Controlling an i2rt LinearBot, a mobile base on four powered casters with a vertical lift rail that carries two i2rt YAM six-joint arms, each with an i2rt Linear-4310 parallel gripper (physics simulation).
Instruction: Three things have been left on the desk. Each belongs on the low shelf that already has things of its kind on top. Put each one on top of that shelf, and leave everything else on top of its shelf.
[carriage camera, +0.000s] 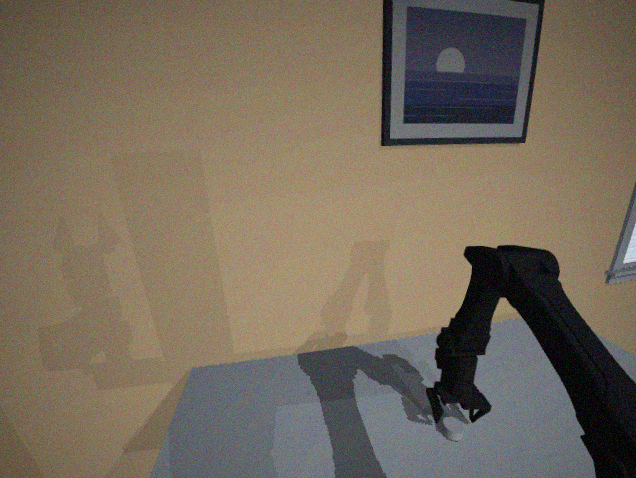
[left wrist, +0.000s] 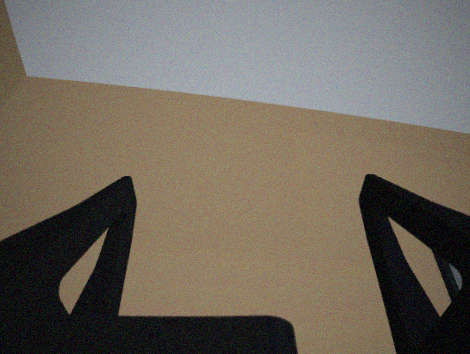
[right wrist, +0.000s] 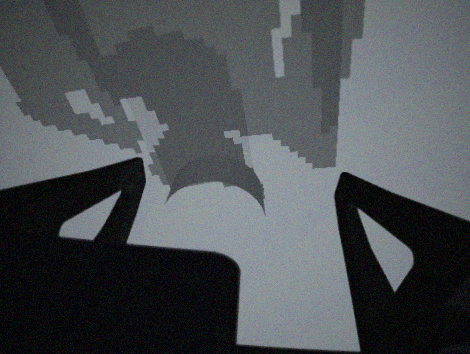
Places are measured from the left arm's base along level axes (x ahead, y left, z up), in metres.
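Where they show: left gripper, fingertip midpoint: (left wrist: 249, 188); right gripper, fingertip midpoint: (carriage camera: 453, 421) (right wrist: 240, 176).
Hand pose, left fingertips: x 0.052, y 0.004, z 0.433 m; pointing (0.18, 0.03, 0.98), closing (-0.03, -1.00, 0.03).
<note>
After its pixels a point has its place.
A small pale grey cylinder (carriage camera: 453, 429) {x 0.321, y -0.663, z -0.243 m} (right wrist: 217, 171) {x 0.358, y -0.674, z -0.256 m} stands on the grey desk (carriage camera: 231, 400) {x 0.506, y -0.077, z -0.273 m} (left wrist: 250, 45) (right wrist: 420, 125) {x 0.372, y -0.765, z -0.273 m}. Its near part blends into the desk in the right wrist view. My right gripper (carriage camera: 455, 417) {x 0.353, y -0.684, z -0.260 m} (right wrist: 240, 176) {x 0.353, y -0.684, z -0.260 m} is open and low over the desk, pointing down, with its fingers on either side of the cylinder. Whether the fingers touch it cannot be told. My left gripper (left wrist: 249, 188) {x 0.052, y 0.004, z 0.433 m} is open and empty, in front of the tan wall as seen in the left wrist view. The low shelves and two other desk things do not show.
The tan wall (carriage camera: 277, 205) {x 0.729, y -0.252, z 0.268 m} (left wrist: 240, 150) {x 0.707, y -0.030, z 1.155 m} rises behind the desk's back edge. A framed sunset picture (carriage camera: 462, 97) {x 0.764, y -0.864, z 0.579 m} hangs on it, and part of a window (carriage camera: 624, 262) {x 0.883, y -1.919, z -0.132 m} shows at the right edge. Arm shadows fall across the desk and wall.
</note>
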